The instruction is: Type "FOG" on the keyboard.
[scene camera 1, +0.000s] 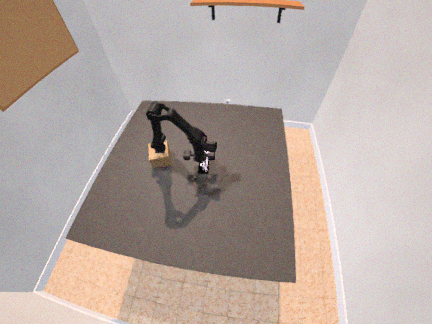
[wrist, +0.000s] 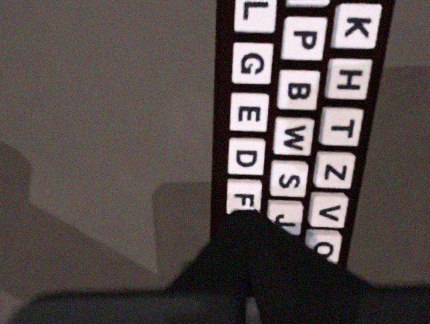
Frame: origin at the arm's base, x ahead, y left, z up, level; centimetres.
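Seen in the pictures: gripper, fingertip midpoint: point(scene camera 1: 200, 162) point(wrist: 243, 221); arm's base, link origin: point(scene camera 1: 160, 148).
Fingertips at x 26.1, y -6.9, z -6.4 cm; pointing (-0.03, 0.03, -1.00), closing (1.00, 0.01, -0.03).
Observation:
Pixels of each thing's middle, then the offset from my fingertips to it. Level surfaces: height alone.
- keyboard, body centre: point(wrist: 293, 99) point(scene camera 1: 204, 160) dx +2.1, dy +3.9, dz -3.0 cm
- F key, body centre: point(wrist: 243, 196) dx +0.1, dy -0.1, dz -2.4 cm
- G key, body centre: point(wrist: 251, 63) dx +0.4, dy +5.4, dz -2.4 cm
- O key, body centre: point(wrist: 321, 246) dx +3.7, dy -2.6, dz -2.4 cm
- dark table top, surface height: dz -3.9 cm
The keyboard point(scene camera 1: 204, 169) point(wrist: 220, 125) is a dark, narrow board with white lettered keys in rows, lying on the dark surface. In the wrist view, the F key point(wrist: 243, 195) shows at the left row's lower end, its lower edge covered by the fingertips. The G key point(wrist: 252, 63) is farther up the same row. The O key point(wrist: 323, 247) is at the lower right, partly hidden by a finger. My gripper point(scene camera 1: 201, 157) point(wrist: 243, 221) is shut and empty, its tips over the lower edge of the F key. Whether they touch it I cannot tell.
The arm stands on a wooden block point(scene camera 1: 160, 155) left of the keyboard. The dark table top point(scene camera 1: 240, 240) extends around both. An orange shelf point(scene camera 1: 247, 4) is on the back wall, and a brown panel point(scene camera 1: 35, 50) is at the upper left. Arm shadows fall near the keyboard.

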